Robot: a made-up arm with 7 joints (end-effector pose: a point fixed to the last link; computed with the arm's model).
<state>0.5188 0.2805 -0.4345 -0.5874 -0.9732 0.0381 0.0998</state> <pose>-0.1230 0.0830 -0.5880 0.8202 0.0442 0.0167 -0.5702</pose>
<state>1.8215 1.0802 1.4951 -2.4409 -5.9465 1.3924 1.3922</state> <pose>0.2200 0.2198 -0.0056 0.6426 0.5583 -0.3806 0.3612</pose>
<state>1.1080 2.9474 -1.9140 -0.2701 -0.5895 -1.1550 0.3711</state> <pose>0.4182 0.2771 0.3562 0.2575 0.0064 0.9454 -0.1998</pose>
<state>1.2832 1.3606 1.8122 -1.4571 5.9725 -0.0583 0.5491</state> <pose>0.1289 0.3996 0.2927 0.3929 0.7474 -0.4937 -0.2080</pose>
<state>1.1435 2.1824 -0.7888 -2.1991 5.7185 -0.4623 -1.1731</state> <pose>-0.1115 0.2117 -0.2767 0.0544 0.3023 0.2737 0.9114</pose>
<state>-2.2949 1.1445 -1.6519 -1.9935 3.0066 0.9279 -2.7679</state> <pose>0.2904 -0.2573 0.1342 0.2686 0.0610 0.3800 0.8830</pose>
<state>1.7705 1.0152 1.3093 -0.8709 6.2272 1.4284 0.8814</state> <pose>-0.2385 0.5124 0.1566 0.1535 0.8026 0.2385 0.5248</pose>
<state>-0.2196 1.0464 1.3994 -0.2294 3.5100 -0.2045 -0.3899</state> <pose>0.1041 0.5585 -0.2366 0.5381 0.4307 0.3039 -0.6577</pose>
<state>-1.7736 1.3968 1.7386 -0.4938 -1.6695 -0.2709 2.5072</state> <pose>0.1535 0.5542 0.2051 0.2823 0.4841 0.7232 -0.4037</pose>
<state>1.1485 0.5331 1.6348 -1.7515 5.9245 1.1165 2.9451</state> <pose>-0.1247 0.4240 0.1254 0.3156 -0.2349 0.7691 -0.5036</pose>
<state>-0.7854 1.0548 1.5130 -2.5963 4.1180 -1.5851 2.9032</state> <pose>-0.1521 0.0823 0.2148 0.3355 0.3445 -0.8765 0.0219</pose>
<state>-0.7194 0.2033 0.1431 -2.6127 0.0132 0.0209 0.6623</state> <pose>0.1437 -0.0317 0.2288 0.0516 0.3290 0.9381 0.0956</pose>
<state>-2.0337 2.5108 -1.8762 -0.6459 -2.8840 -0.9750 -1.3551</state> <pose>-0.0949 0.5895 0.0856 0.0650 0.4647 -0.4079 0.7832</pose>
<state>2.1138 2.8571 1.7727 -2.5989 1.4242 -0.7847 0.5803</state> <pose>0.1044 -0.2388 -0.0882 0.4018 -0.8687 -0.2617 -0.1244</pose>
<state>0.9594 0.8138 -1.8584 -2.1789 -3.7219 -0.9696 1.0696</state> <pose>-0.2225 -0.2670 -0.1277 0.1502 0.1761 0.3090 0.9225</pose>
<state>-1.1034 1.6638 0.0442 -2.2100 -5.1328 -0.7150 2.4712</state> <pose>0.1569 -0.0758 0.3189 0.3462 -0.8542 -0.1587 -0.3540</pose>
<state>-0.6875 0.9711 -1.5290 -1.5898 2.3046 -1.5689 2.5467</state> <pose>0.3022 -0.0510 -0.3814 0.1882 0.7701 0.0572 -0.6069</pose>
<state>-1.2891 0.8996 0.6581 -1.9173 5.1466 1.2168 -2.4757</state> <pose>0.0795 0.1606 0.3870 0.6068 0.7198 0.3317 -0.0603</pose>
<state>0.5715 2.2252 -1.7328 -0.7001 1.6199 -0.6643 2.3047</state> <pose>-0.0636 0.5694 0.1774 0.5877 0.3133 -0.5046 0.5494</pose>
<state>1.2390 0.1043 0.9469 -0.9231 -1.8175 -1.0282 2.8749</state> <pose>-0.4535 0.2296 -0.2825 0.5714 0.0372 0.0401 0.8188</pose>
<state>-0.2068 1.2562 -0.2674 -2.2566 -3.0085 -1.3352 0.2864</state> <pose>0.3501 -0.0347 -0.0273 0.2370 -0.4194 -0.3869 0.7863</pose>
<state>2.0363 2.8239 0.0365 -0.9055 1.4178 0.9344 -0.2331</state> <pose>0.2235 0.4357 -0.3169 0.5935 0.4568 0.5418 -0.3815</pose>
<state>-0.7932 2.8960 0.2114 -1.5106 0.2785 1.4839 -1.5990</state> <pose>0.0697 -0.0775 0.4920 0.3501 0.8445 0.3986 0.0732</pose>
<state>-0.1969 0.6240 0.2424 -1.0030 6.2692 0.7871 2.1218</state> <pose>0.3938 0.3155 -0.2724 0.3829 -0.0535 -0.3820 0.8394</pose>
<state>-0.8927 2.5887 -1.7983 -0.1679 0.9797 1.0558 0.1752</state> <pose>-0.2764 0.4054 0.3710 0.2781 0.6867 0.2277 0.6319</pose>
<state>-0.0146 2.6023 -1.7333 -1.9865 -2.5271 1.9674 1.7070</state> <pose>-0.0607 0.3942 -0.1034 0.2043 0.2643 -0.5917 -0.7336</pose>
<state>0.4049 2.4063 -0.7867 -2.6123 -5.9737 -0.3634 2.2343</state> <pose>0.0895 0.1010 -0.2363 0.9175 -0.3074 0.0854 0.2376</pose>
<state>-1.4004 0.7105 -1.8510 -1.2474 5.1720 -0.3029 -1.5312</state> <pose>0.4704 -0.1225 -0.2428 0.8250 -0.3129 -0.0450 0.4684</pose>
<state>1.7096 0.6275 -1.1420 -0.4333 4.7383 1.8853 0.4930</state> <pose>-0.6109 0.0264 0.0358 0.2206 0.2500 0.3365 -0.8807</pose>
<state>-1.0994 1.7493 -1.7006 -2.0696 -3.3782 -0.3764 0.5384</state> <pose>0.3254 0.0926 -0.2024 0.6357 -0.3750 -0.2954 0.6066</pose>
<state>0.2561 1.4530 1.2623 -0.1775 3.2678 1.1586 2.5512</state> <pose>-0.0457 0.6131 -0.0233 0.2533 0.8754 -0.4010 -0.0934</pose>
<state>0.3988 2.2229 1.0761 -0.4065 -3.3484 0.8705 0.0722</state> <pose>0.1722 0.4199 0.4125 0.4518 -0.4701 -0.7295 0.2067</pose>
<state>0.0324 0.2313 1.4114 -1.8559 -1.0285 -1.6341 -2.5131</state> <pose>0.0578 0.4296 -0.0687 0.4756 -0.7155 -0.4107 0.3053</pose>
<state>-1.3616 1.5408 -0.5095 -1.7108 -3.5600 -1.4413 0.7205</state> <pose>0.3370 0.0200 0.3229 0.2366 0.7119 0.5731 -0.3297</pose>
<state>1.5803 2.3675 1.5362 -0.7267 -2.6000 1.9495 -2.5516</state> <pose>0.4575 0.3661 0.1195 0.1334 -0.1637 -0.7357 -0.6435</pose>
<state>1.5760 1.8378 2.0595 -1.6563 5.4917 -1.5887 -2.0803</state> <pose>0.3442 0.1876 0.2724 0.8895 -0.2579 -0.0714 0.3704</pose>
